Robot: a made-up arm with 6 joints. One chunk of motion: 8 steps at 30 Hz.
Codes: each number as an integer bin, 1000 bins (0 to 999) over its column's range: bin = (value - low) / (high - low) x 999, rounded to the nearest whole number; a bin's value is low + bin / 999 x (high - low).
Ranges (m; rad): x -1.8..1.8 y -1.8..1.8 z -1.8..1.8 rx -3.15..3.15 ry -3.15..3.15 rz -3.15..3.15
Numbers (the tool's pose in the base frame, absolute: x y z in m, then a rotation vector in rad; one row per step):
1: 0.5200 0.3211 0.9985 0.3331 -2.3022 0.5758
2: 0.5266 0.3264 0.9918 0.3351 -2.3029 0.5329
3: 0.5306 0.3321 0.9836 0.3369 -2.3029 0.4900
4: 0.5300 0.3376 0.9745 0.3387 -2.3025 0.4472
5: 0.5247 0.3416 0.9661 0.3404 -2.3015 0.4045
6: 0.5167 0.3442 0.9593 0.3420 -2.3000 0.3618
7: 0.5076 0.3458 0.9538 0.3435 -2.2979 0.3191
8: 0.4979 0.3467 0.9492 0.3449 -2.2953 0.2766
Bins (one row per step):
1: 644 589 777 552 134 591
2: 646 590 775 553 134 584
3: 647 592 772 553 134 577
4: 647 593 770 553 134 570
5: 645 594 768 553 135 564
6: 643 595 766 554 135 557
7: 640 595 764 554 135 550
8: 638 596 763 554 136 543

